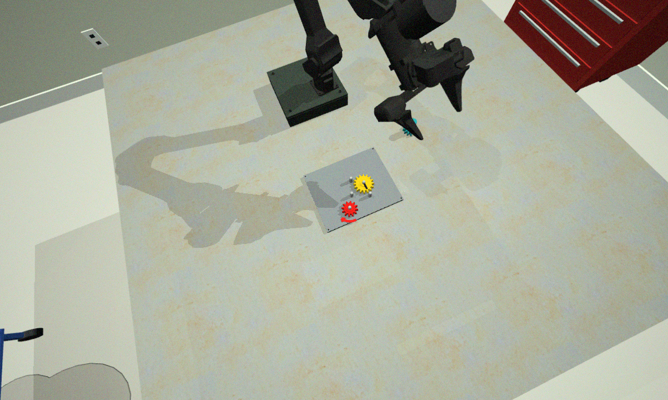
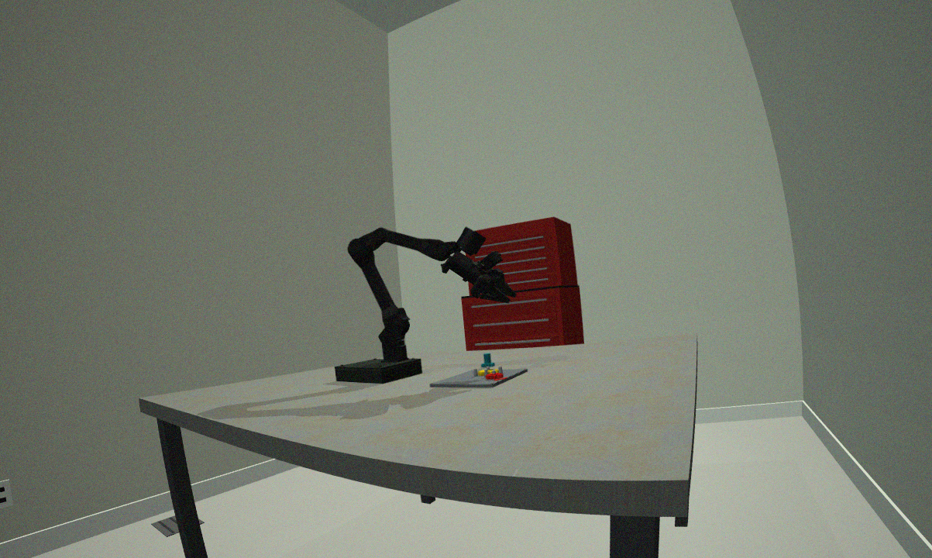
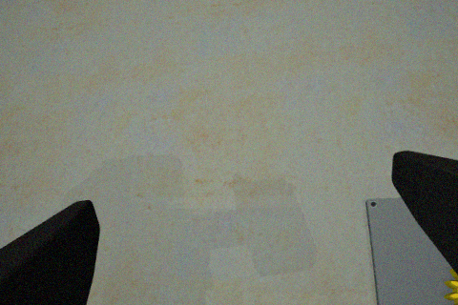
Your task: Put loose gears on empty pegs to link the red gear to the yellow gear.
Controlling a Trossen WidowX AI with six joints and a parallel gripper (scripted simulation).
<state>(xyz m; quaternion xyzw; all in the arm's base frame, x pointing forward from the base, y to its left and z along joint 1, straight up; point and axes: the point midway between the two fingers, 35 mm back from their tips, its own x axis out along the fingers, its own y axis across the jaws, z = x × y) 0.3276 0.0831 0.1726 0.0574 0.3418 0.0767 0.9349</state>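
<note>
Now: the teal gear 180 mm below my gripper tip, 120 mm behind it and 60 mm to the left of it. Also, from my gripper tip: red arrow: 220 mm to the right, 190 mm below, 30 mm ahead; then red gear: 210 mm to the right, 180 mm below, 10 mm ahead; then yellow gear: 180 mm below, 140 mm to the right, 40 mm behind.
</note>
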